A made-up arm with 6 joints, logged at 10 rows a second.
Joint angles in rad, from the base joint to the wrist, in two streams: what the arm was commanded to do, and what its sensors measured. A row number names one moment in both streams.
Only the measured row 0 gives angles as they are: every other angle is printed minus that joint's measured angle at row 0.
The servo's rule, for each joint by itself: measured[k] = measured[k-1] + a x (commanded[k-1-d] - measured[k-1]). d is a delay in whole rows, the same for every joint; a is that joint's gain. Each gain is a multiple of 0.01, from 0.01 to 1. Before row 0 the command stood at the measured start. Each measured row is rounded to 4 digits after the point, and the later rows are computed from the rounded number. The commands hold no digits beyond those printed.
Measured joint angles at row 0:
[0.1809, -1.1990, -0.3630, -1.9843, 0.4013, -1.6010]
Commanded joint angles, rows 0 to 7:
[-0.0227, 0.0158, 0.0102, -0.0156, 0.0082, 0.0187]
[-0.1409, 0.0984, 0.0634, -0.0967, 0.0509, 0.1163]
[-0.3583, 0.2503, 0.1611, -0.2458, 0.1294, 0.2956]
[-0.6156, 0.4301, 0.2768, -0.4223, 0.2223, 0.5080]
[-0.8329, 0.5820, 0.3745, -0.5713, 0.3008, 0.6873]
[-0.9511, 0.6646, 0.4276, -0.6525, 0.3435, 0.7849]
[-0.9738, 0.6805, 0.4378, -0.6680, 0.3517, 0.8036]
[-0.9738, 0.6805, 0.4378, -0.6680, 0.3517, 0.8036]
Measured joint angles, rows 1 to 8:
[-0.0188, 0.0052, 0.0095, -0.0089, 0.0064, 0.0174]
[-0.1201, 0.0360, 0.0596, -0.0589, 0.0411, 0.1094]
[-0.3178, 0.1067, 0.1540, -0.1654, 0.1100, 0.2826]
[-0.5650, 0.2134, 0.2682, -0.3118, 0.1976, 0.4922]
[-0.7874, 0.3350, 0.3671, -0.4597, 0.2781, 0.6736]
[-0.9233, 0.4438, 0.4234, -0.5696, 0.3291, 0.7771]
[-0.9652, 0.5219, 0.4368, -0.6257, 0.3467, 0.8017]
[-0.9723, 0.5742, 0.4377, -0.6498, 0.3506, 0.8035]
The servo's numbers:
d 0
a 0.83 0.33 0.93 0.57 0.78 0.93

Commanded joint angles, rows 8 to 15:
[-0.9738, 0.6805, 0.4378, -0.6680, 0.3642, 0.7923]
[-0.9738, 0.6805, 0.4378, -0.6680, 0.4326, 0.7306]
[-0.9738, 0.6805, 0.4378, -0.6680, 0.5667, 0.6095]
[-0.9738, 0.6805, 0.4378, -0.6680, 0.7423, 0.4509]
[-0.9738, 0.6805, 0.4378, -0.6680, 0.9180, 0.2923]
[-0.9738, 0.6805, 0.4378, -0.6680, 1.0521, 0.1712]
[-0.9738, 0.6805, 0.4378, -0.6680, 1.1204, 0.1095]
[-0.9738, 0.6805, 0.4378, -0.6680, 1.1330, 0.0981]
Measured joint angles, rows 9 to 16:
[-0.9735, 0.6093, 0.4378, -0.6602, 0.3612, 0.7931]
[-0.9737, 0.6328, 0.4378, -0.6646, 0.4169, 0.7350]
[-0.9738, 0.6485, 0.4378, -0.6665, 0.5337, 0.6183]
[-0.9738, 0.6591, 0.4378, -0.6674, 0.6964, 0.4626]
[-0.9738, 0.6662, 0.4378, -0.6677, 0.8692, 0.3042]
[-0.9738, 0.6709, 0.4378, -0.6679, 1.0119, 0.1805]
[-0.9738, 0.6741, 0.4378, -0.6680, 1.0965, 0.1145]
[-0.9738, 0.6762, 0.4378, -0.6680, 1.1250, 0.0992]

